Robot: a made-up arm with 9 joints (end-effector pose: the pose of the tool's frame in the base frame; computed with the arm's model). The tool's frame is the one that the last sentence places.
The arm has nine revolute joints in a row. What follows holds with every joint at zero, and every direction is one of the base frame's.
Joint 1 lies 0.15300 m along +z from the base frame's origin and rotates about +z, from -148.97 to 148.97 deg.
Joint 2 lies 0.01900 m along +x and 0.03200 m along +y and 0.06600 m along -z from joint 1 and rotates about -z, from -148.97 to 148.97 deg.
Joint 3 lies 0.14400 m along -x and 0.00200 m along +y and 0.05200 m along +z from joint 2 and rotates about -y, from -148.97 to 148.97 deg.
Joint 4 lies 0.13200 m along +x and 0.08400 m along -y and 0.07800 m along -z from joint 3 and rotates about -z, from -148.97 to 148.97 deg.
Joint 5 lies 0.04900 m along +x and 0.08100 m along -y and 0.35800 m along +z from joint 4 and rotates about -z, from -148.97 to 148.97 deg.
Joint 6 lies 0.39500 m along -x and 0.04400 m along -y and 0.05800 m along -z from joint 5 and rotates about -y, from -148.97 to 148.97 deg.
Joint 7 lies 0.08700 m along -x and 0.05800 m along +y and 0.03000 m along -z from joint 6 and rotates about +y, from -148.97 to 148.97 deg.
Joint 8 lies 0.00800 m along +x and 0.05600 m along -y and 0.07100 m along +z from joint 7 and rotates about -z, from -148.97 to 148.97 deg.
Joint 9 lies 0.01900 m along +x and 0.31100 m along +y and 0.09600 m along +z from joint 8 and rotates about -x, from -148.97 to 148.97 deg.
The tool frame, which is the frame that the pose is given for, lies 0.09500 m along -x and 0.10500 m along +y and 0.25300 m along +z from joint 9; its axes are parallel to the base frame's.
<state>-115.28 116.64 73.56 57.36 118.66 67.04 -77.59 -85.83 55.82</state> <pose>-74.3 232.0 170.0 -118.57 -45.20 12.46</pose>
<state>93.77 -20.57 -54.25 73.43 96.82 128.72 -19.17 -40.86 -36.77</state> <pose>184.5 -26.2 -403.1 -131.61 -98.49 50.52</pose>
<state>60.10 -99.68 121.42 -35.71 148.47 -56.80 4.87 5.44 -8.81</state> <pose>860.7 -124.3 359.8 67.13 143.33 71.49</pose>
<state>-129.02 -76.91 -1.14 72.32 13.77 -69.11 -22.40 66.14 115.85</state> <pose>137.1 -113.5 88.5 49.04 159.21 -34.02</pose>
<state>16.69 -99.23 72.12 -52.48 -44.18 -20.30 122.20 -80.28 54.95</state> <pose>190.5 -373.8 481.7 121.15 20.80 -89.79</pose>
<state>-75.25 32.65 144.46 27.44 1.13 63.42 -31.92 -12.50 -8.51</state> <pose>426.7 -393.9 -69.1 101.43 69.72 -34.63</pose>
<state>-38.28 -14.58 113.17 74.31 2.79 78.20 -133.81 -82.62 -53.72</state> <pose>-43.5 -111.9 156.7 100.49 18.13 120.85</pose>
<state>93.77 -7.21 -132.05 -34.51 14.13 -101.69 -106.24 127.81 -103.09</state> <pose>147.3 372.2 -146.3 -23.11 -18.95 16.87</pose>
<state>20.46 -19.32 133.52 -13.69 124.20 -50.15 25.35 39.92 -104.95</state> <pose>-538.3 -282.6 143.0 -131.75 -51.78 16.70</pose>
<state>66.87 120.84 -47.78 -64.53 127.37 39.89 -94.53 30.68 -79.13</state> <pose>288.6 528.6 89.0 -23.45 -77.67 -2.29</pose>
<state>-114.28 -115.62 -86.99 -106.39 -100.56 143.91 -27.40 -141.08 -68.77</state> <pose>-264.8 271.1 -302.2 101.03 -118.88 11.40</pose>
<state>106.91 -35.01 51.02 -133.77 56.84 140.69 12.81 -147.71 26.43</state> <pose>28.6 661.2 458.5 -64.54 110.54 90.76</pose>
